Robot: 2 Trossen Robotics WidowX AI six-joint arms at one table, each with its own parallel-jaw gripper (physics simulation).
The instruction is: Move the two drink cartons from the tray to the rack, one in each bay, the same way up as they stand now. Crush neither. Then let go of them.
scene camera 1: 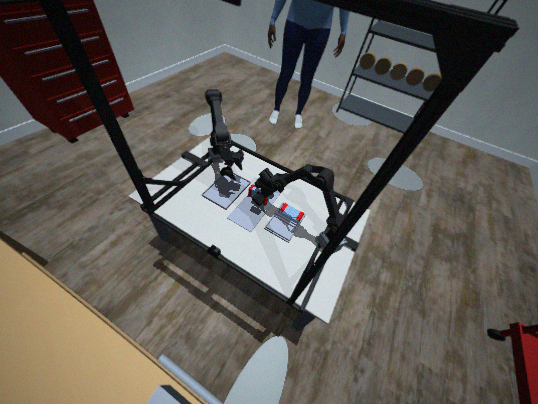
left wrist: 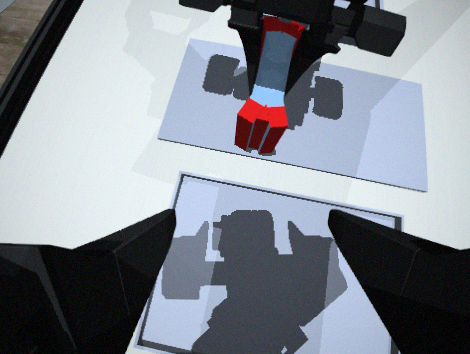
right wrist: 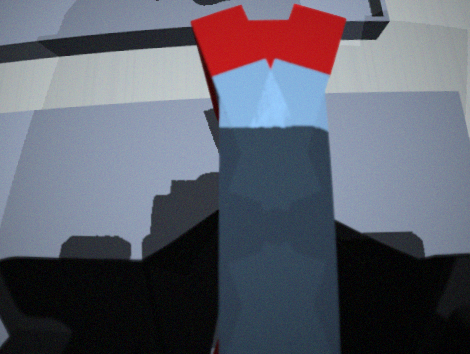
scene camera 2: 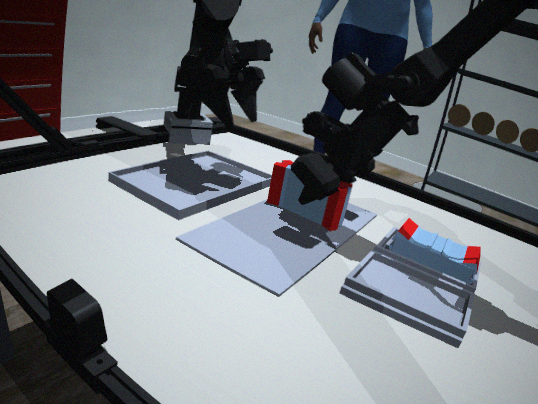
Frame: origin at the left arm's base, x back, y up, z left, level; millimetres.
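Where they show: left gripper, fingertip midpoint: point(scene camera 1: 238, 175) point(left wrist: 252, 216) point(scene camera 2: 243, 124); right gripper, fingertip midpoint: point(scene camera 1: 258, 195) point(left wrist: 264, 98) point(right wrist: 264, 218) point(scene camera 2: 305, 200); left arm's base, origin of the base link: point(scene camera 1: 217, 150) point(scene camera 2: 188, 116).
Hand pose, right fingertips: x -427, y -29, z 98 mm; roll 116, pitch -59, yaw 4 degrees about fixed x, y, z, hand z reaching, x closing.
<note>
Things, the pixels of their top centre, and the offset from my right fingertips. "spot": a spot on its surface instead. Level surfaces: height alone.
- light-blue carton with red ends, middle of its top: point(right wrist: 279, 226) point(left wrist: 274, 65) point(scene camera 2: 313, 173) point(scene camera 1: 259, 191) dx -3, dy +46, dz +1 mm
- carton, middle of its top: point(scene camera 2: 439, 244) point(scene camera 1: 291, 212) dx -189, dy +15, dz +119 mm
- rack, middle of its top: point(scene camera 2: 424, 269) point(scene camera 1: 286, 219) dx -211, dy -6, dz +74 mm
- tray, middle of its top: point(left wrist: 281, 277) point(scene camera 2: 196, 174) point(scene camera 1: 227, 187) dx +136, dy -11, dz -145 mm
- flat grey mat, its level: dy -23 mm
- small black box, surface spot: point(scene camera 2: 77, 317) point(scene camera 1: 217, 252) spot: dx -259, dy +25, dz -346 mm
One light-blue carton with red ends point(scene camera 1: 252, 190) point(scene camera 2: 277, 185) point(left wrist: 267, 95) point(right wrist: 275, 165) stands on the grey mat, long way between mat and tray sides. My right gripper point(scene camera 1: 260, 199) point(scene camera 2: 318, 192) is shut on its middle, one finger on each broad side; the far finger is hidden in scene camera 2. The other carton point(scene camera 1: 291, 212) point(scene camera 2: 440, 247) sits in the back bay of the rack point(scene camera 1: 284, 230) point(scene camera 2: 410, 317); the front bay is empty. My left gripper point(scene camera 1: 236, 171) point(scene camera 2: 242, 123) point(left wrist: 252, 216) is open and empty above the tray point(scene camera 2: 145, 199) point(left wrist: 290, 195), which holds no carton.
The flat grey mat point(scene camera 1: 242, 217) point(scene camera 2: 225, 245) point(left wrist: 390, 125) point(right wrist: 400, 150) lies between tray and rack. A black frame surrounds the table, with a small black box point(scene camera 1: 214, 250) point(scene camera 2: 77, 317) on its front rail. A person point(scene camera 1: 302, 55) stands behind.
</note>
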